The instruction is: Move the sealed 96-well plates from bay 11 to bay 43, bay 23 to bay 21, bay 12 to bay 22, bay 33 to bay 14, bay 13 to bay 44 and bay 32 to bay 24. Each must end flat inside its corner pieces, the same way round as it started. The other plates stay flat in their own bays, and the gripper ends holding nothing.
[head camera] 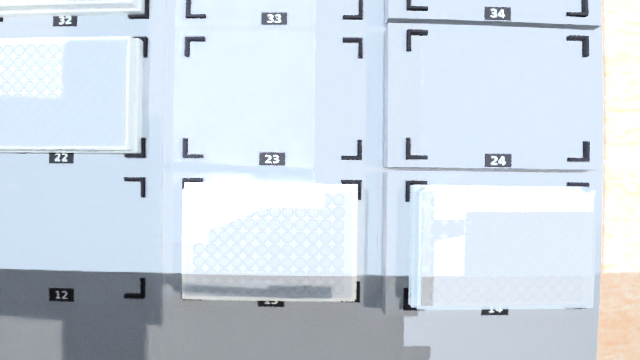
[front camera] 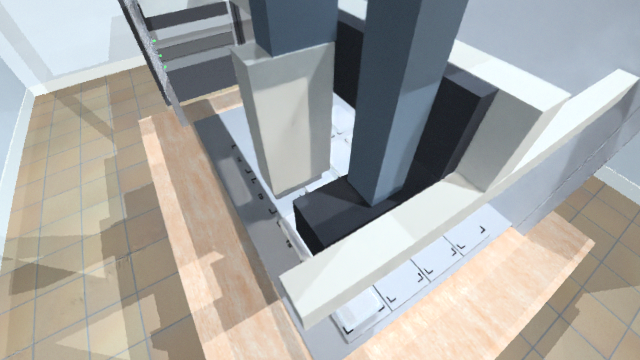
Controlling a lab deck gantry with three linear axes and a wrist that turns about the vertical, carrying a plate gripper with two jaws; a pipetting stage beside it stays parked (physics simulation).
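Places are measured from the robot's base along level axes (x ahead, y left, z up), in millimetres.
Pixels of known places: robot's base, origin of its link: (front camera: 232, 147).
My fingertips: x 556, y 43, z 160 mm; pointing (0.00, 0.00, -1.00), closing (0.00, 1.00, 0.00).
For each thing: its middle in the pictures, then the offset to it from my fingertips. "pt": a spot on its surface instead.
- bay 22, a spot on its surface: (head camera: 95, 120) pt 145 mm down, 292 mm back, 87 mm left
- bay 13, a spot on its surface: (head camera: 270, 240) pt 145 mm down, 164 mm back, 2 mm left
- bay 14, a spot on its surface: (head camera: 515, 255) pt 131 mm down, 4 mm ahead, 5 mm right
- plate, a spot on its surface: (head camera: 75, 5) pt 148 mm down, 311 mm back, 173 mm left
The gripper's black body (front camera: 345, 210) is low over the deck behind the cream beam in the front view. Its jaws are hidden, so their opening and any hold on a plate cannot be told. In the head view, sealed plates lie at bay 22 (head camera: 95, 120), bay 13 (head camera: 270, 240) and bay 14 (head camera: 515, 255). The plate at bay 14 (front camera: 357, 310) also shows in the front view. Part of a plate (head camera: 75, 5) shows at bay 32. Bays 23 and 24 hold no plate. The visible parts of bays 12, 33 and 34 show no plate.
The cream beam (front camera: 390, 240) crosses the near part of the deck. The blue-grey column (front camera: 395, 110) rises from the gripper body. A pale block (front camera: 295, 120) hangs beside it and hides part of the deck. A wooden table edge (front camera: 540, 260) (head camera: 622, 150) borders the deck.
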